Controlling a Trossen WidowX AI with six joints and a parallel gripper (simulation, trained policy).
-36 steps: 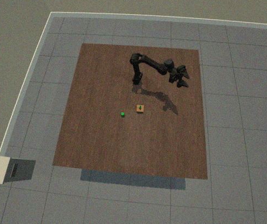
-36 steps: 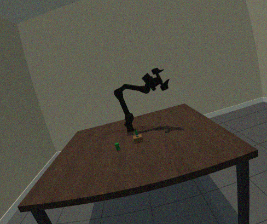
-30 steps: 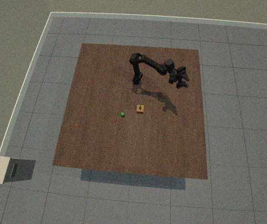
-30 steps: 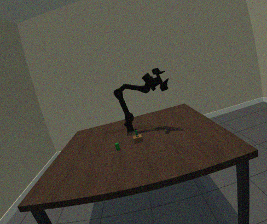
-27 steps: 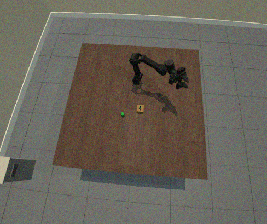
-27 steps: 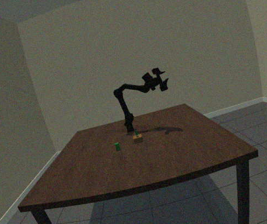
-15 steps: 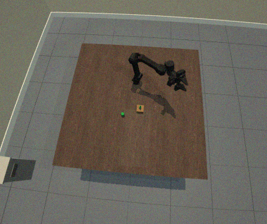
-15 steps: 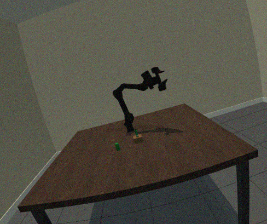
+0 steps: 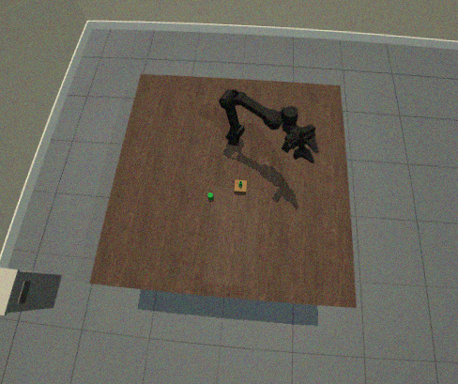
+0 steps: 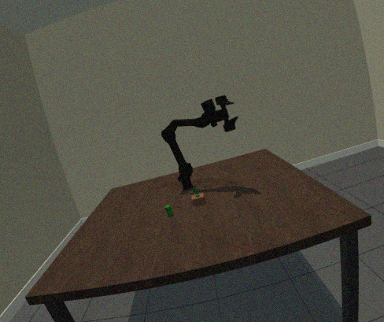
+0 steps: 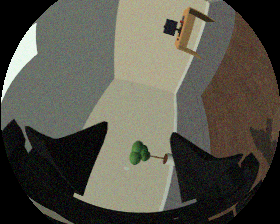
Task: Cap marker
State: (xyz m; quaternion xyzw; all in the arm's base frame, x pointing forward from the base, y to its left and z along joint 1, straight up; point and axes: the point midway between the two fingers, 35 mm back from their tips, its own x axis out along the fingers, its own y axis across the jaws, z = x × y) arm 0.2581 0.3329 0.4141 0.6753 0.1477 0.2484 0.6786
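My gripper tip is now 7 cm short of the green cap, 45 cm to the left of it and 39 cm above it. Also, from my gripper tip: green marker 1 cm ahead, 29 cm to the right, 34 cm below; tan holder block 1 cm ahead, 29 cm to the right, 40 cm below.
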